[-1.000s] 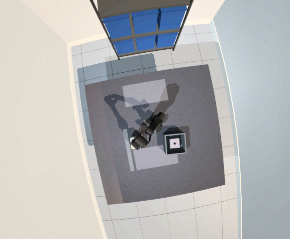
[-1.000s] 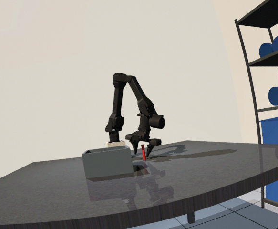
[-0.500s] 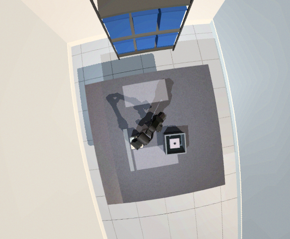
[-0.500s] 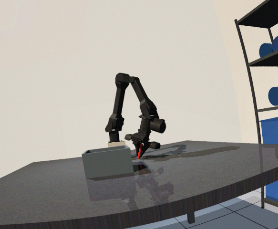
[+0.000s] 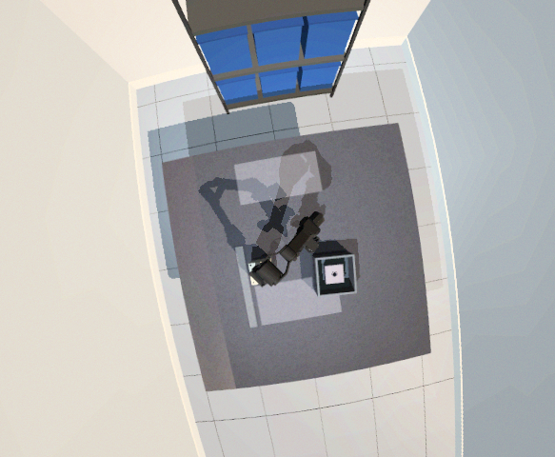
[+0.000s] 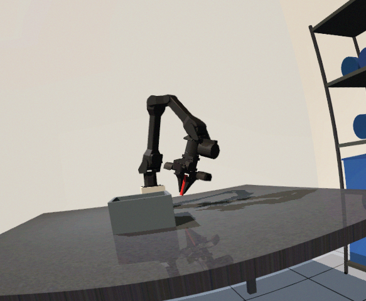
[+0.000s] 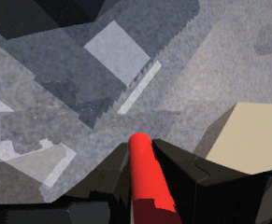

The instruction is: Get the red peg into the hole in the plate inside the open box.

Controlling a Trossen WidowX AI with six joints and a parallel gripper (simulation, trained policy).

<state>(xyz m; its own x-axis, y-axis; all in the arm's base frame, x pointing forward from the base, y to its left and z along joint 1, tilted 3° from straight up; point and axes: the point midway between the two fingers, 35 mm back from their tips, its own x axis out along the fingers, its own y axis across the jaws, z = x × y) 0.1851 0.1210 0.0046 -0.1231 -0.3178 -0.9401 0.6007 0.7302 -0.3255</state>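
Right now the plate is 17 cm ahead of my gripper tip, 16 cm to the right of it and 3 cm below it. Also, from my gripper tip: red peg (3 cm above, 1 cm to the left); then grey box (17 cm ahead, 16 cm to the right, 5 cm below).
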